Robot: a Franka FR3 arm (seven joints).
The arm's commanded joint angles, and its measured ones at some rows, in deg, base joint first. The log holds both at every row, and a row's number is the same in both.
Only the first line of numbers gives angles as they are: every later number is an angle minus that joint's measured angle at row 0.
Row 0, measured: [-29.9, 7.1, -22.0, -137.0, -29.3, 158.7, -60.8]
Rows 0 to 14, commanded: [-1.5, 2.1, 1.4, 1.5, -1.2, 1.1, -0.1]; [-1.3, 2.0, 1.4, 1.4, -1.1, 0.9, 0.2]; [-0.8, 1.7, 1.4, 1.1, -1.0, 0.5, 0.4]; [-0.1, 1.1, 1.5, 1.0, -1.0, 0.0, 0.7]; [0.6, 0.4, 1.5, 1.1, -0.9, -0.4, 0.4]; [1.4, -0.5, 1.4, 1.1, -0.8, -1.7, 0.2]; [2.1, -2.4, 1.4, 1.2, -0.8, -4.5, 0.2]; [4.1, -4.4, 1.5, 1.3, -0.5, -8.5, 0.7]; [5.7, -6.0, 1.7, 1.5, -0.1, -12.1, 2.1]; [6.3, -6.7, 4.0, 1.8, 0.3, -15.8, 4.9]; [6.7, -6.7, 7.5, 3.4, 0.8, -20.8, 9.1]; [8.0, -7.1, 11.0, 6.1, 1.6, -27.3, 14.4]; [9.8, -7.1, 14.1, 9.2, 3.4, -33.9, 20.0]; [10.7, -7.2, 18.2, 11.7, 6.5, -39.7, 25.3]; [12.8, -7.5, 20.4, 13.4, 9.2, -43.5, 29.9]
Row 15, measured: [9.6, -7.4, 15.6, 8.5, 4.0, -33.9, 20.8]
